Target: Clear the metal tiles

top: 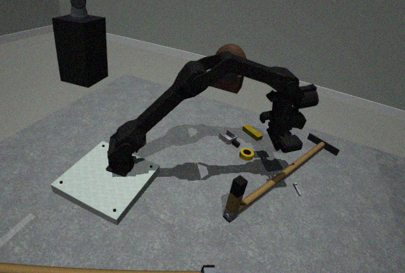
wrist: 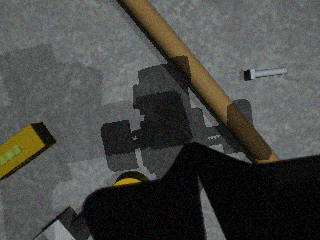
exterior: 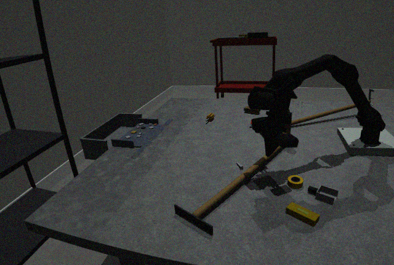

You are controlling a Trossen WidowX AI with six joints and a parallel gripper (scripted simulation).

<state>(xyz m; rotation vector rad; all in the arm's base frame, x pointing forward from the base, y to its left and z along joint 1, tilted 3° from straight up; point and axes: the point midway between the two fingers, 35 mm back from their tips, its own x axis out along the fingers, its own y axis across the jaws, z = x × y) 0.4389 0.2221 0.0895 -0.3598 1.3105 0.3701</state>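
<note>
My gripper tip is now 5 cm short of the long scraper, 2 cm to the left of it and 2 cm above it. The rest, counted from my gripper tip: yellow level: 18 cm to the left, 9 cm behind, 7 cm below; grey clamp: 16 cm behind, 9 cm to the left, 8 cm below; yellow tape roll: 9 cm behind, 8 cm below, 4 cm to the left.
</note>
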